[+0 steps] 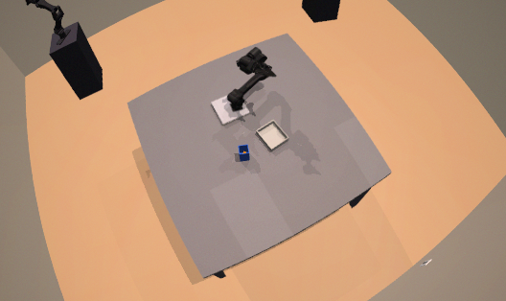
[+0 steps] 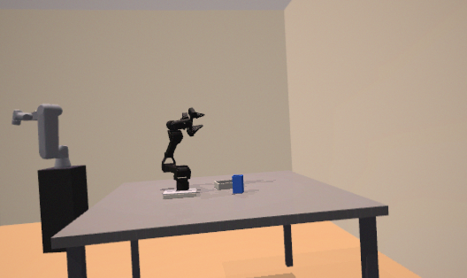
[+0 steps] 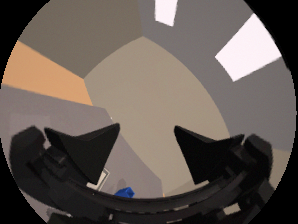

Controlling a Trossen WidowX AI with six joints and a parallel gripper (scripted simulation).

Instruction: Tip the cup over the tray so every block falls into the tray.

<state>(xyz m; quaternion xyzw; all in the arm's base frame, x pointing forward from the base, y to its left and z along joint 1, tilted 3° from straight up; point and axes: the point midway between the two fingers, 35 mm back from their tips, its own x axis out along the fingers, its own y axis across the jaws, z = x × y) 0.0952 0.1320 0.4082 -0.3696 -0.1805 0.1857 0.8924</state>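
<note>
The orange block lies 19 cm ahead of my gripper tip, 23 cm to the right of it and 38 cm below it. Also, from my gripper tip: blue cup (19 cm ahead, 23 cm to the right, 40 cm below).
</note>
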